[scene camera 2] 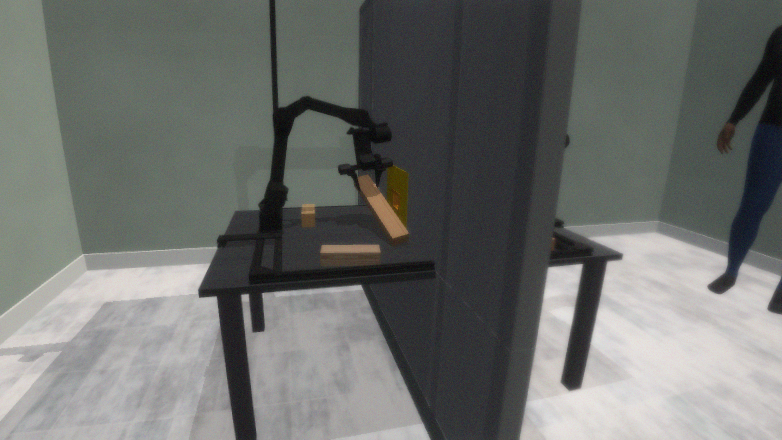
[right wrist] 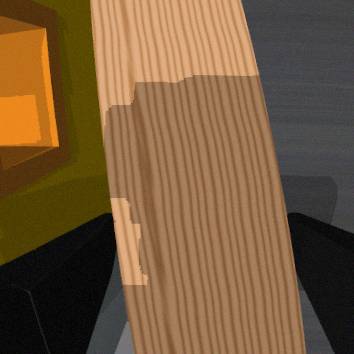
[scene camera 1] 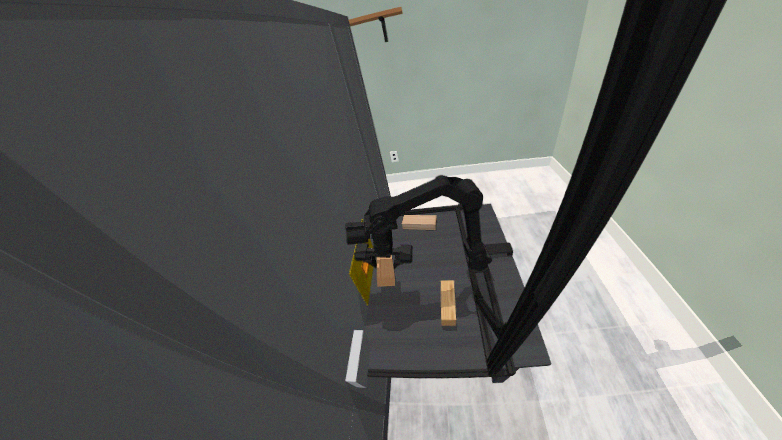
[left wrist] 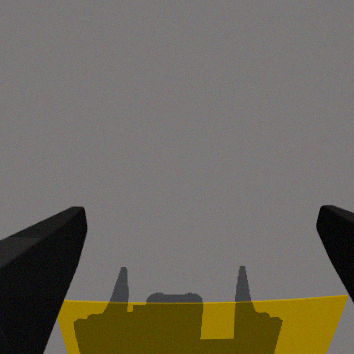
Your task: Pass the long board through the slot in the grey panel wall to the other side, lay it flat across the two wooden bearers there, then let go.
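Frame: origin at the left arm's base, x ahead, y right, z down, level; centimetres.
Seen in the pictures: left gripper, fingertip midpoint: (left wrist: 204,217); right gripper, fingertip midpoint: (scene camera 2: 368,189) (right wrist: 202,224) (scene camera 1: 385,267); right arm's base, origin of the base link: (scene camera 2: 270,230) (scene camera 1: 478,265).
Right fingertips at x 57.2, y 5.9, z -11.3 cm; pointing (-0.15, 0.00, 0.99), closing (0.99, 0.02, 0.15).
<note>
Pixels of each thing's middle, then the offset from my right fingertips to it. "*": a spot on its surface instead.
- long board, body centre: (right wrist: 163,9) (scene camera 2: 379,207) (scene camera 1: 384,257) dx -2.0, dy -8.2, dz +4.4 cm
- orange-lined slot, surface spot: (right wrist: 22,120) (scene camera 2: 400,206) (scene camera 1: 361,270) * dx -11.0, dy -3.1, dz +5.6 cm
- wood, body centre: (scene camera 2: 533,239) dx -47.5, dy -32.0, dz +11.0 cm
- white block, surface spot: (scene camera 1: 355,356) * dx -7.2, dy +28.9, dz +3.3 cm
The long board (scene camera 1: 386,276) (scene camera 2: 385,213) (right wrist: 200,150) hangs above the table, its length roughly along the grey panel wall (scene camera 1: 218,136) (scene camera 2: 492,164). My right gripper (scene camera 1: 386,263) (scene camera 2: 367,184) (right wrist: 202,224) is shut on it, one finger on each side; in scene camera 1 the arm hides part of the board. The orange-lined slot (scene camera 1: 365,267) (scene camera 2: 396,199) (right wrist: 22,120) in the yellow plate (scene camera 1: 358,280) (scene camera 2: 401,177) (right wrist: 85,125) is close beside the board. My left gripper (left wrist: 204,217) is open and empty, facing the wall's other side. The far bearers are mostly hidden; a bit of wood (scene camera 2: 552,244) shows beyond the wall.
Two wooden blocks lie on the near table: one (scene camera 1: 419,222) (scene camera 2: 349,253) at the edge nearest scene camera 2, the other (scene camera 1: 447,302) (scene camera 2: 308,215) near the right arm's base. A white block (scene camera 1: 355,356) is at the panel's foot. A person (scene camera 2: 751,153) stands beyond the far table.
</note>
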